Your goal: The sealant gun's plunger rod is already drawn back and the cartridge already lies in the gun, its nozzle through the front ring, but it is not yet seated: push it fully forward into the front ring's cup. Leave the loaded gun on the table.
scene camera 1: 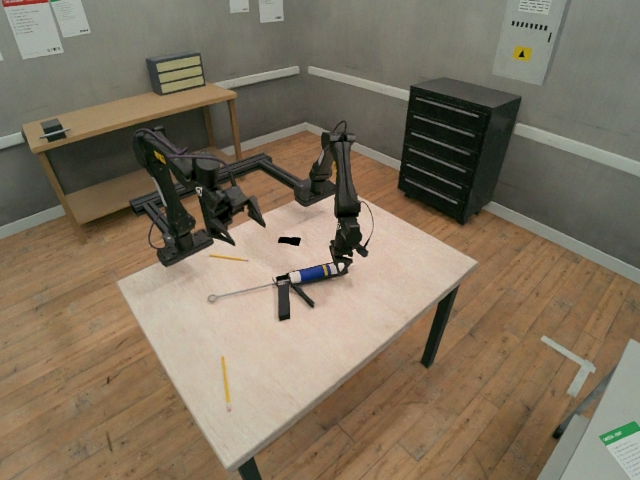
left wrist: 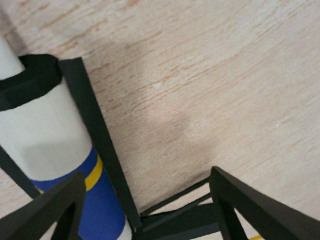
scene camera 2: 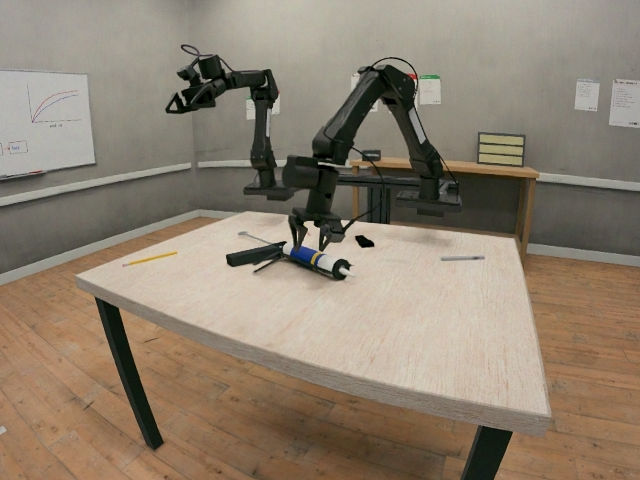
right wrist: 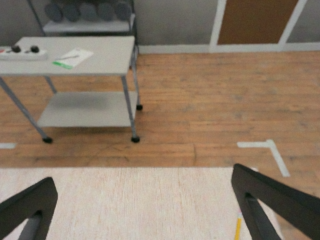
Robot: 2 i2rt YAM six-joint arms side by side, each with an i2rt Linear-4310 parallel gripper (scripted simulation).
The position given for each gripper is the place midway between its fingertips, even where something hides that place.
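Observation:
Left gripper visible: the left gripper (scene camera 2: 308, 251), also the left gripper (left wrist: 148, 177). The right gripper (scene camera 1: 250, 235) is visible. A sealant gun (scene camera 2: 258, 255) is present; also visible, the sealant gun (scene camera 1: 283, 290). The sealant gun is out of frame in the right wrist view. A cartridge (scene camera 2: 322, 260) is present; also visible, the cartridge (left wrist: 51, 139). The cartridge is out of frame in the right wrist view.

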